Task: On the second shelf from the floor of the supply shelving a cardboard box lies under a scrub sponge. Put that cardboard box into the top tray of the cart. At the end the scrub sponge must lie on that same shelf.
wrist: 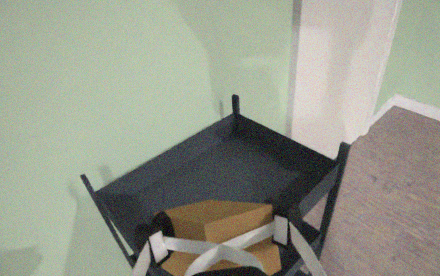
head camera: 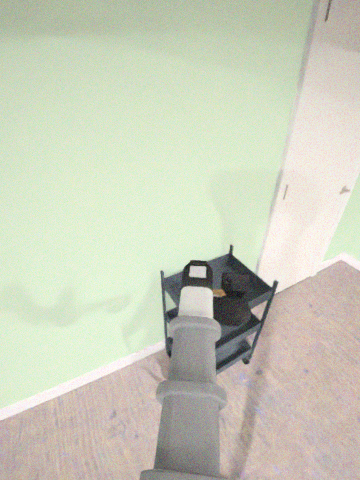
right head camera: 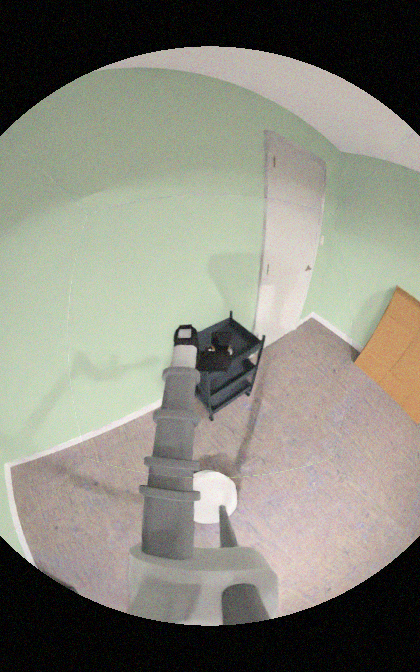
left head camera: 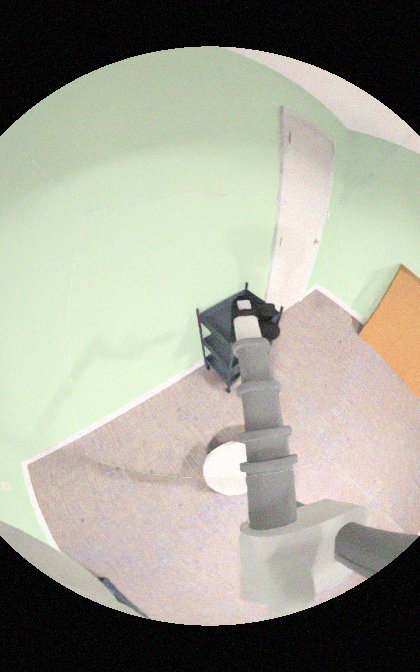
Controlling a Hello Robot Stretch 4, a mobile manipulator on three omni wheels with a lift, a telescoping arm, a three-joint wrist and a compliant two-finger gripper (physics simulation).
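Frame: origin at the robot's base, x ahead, y left, z up, level; metres.
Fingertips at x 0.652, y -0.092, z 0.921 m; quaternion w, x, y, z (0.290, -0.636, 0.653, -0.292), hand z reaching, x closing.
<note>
A point is followed by its place in that frame.
The cardboard box (head camera: 219, 293) @(x 0.614, y -0.076, z 0.969 m) (wrist: 240, 225) @(x 0.614, y -0.107, z 0.965 m) is held between the fingertips of my gripper (wrist: 218, 221) @(x 0.652, y -0.092, z 0.922 m), which is shut on it. In the wrist view the box is at the bottom centre, over the near part of the cart's top tray (wrist: 170, 162) @(x 1.044, y 0.007, z 0.664 m); its height above the tray floor is hard to tell. The dark cart (head camera: 163, 295) @(x 0.928, y 0.169, z 0.585 m) (left head camera: 201, 327) (right head camera: 260, 355) stands against the green wall. In the head views the arm and dark wrist cover part of the tray and most or all of the box. The supply shelving and scrub sponge cannot be made out.
The cart's thin corner posts rise above the tray rim. A white door (head camera: 310, 175) @(x 1.540, y -0.675, z 1.067 m) (left head camera: 302, 215) (right head camera: 292, 225) (wrist: 335, 75) @(x 1.557, y -0.700, z 0.586 m) is right of the cart. A round white object (left head camera: 225, 467) (right head camera: 215, 495) stands under the arm. A large orange-brown surface (left head camera: 395, 325) (right head camera: 395, 350) is at the right.
</note>
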